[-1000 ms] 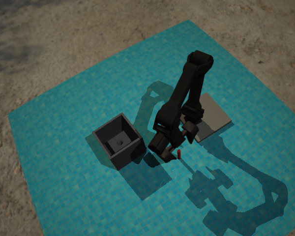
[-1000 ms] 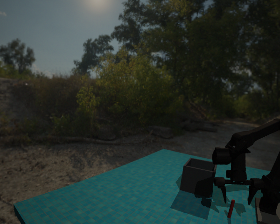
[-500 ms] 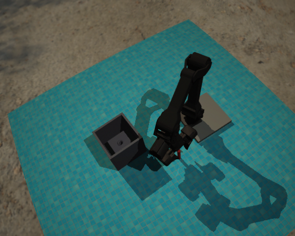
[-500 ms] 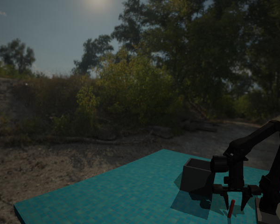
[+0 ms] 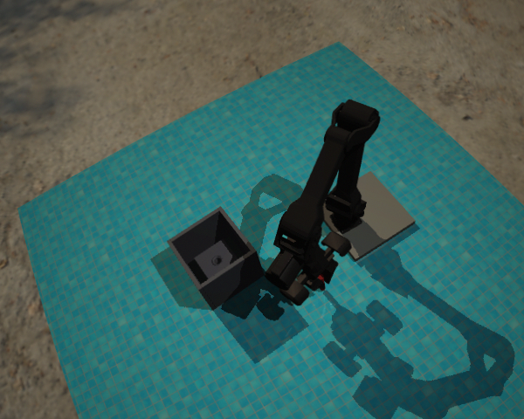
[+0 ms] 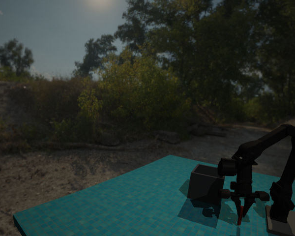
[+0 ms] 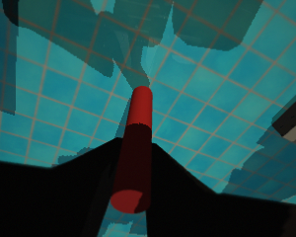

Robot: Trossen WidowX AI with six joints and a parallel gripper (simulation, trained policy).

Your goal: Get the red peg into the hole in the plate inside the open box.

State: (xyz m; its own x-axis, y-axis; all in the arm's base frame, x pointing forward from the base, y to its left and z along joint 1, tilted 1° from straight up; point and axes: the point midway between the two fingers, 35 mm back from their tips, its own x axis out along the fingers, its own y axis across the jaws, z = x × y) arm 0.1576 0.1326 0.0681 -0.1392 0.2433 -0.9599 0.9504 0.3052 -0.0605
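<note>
The plate lies 200 mm ahead of my gripper tip and 190 mm to the right of it. Also, from my gripper tip: red peg 10 mm to the right.
</note>
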